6 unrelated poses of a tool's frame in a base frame.
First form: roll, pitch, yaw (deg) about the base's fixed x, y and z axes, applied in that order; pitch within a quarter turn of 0, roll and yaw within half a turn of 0; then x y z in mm.
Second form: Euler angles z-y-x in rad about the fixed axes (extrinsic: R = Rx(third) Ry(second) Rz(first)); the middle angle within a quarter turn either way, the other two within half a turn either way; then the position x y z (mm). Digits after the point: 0 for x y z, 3 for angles.
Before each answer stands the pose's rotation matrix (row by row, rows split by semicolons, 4 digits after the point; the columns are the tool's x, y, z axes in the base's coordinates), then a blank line. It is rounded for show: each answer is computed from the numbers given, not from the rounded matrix.
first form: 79.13 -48.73 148.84 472 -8 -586
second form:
-0.5644 0.5341 0.6294; 0.3413 -0.5433 0.7670; 0.7516 0.6478 0.1244

-2.384 0.681 -1.410 472 -8 -586
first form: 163.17 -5.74 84.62 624 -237 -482
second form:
0.0933 0.9502 0.2972; 0.9906 -0.1186 0.0682; 0.1000 0.2881 -0.9524

-1.473 0.302 -3.070 624 -237 -482
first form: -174.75 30.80 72.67 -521 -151 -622
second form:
0.2559 0.9366 -0.2392; 0.8200 -0.3414 -0.4595; -0.5120 -0.0786 -0.8554

-1.304 -0.242 2.649 -521 -151 -622
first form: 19.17 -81.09 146.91 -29 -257 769
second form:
-0.1298 -0.2439 0.9611; 0.0846 -0.9685 -0.2343; 0.9879 0.0509 0.1463

2.060 1.291 1.013 -29 -257 769
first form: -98.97 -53.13 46.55 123 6 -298
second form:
0.4126 0.6566 -0.6313; 0.4356 0.4664 0.7699; 0.8000 -0.5927 -0.0936

-1.010 -0.683 -1.692 123 6 -298
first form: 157.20 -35.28 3.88 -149 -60 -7
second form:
0.8145 -0.1609 0.5574; 0.0552 -0.9349 -0.3506; 0.5776 0.3163 -0.7526

0.195 0.591 2.706 -149 -60 -7
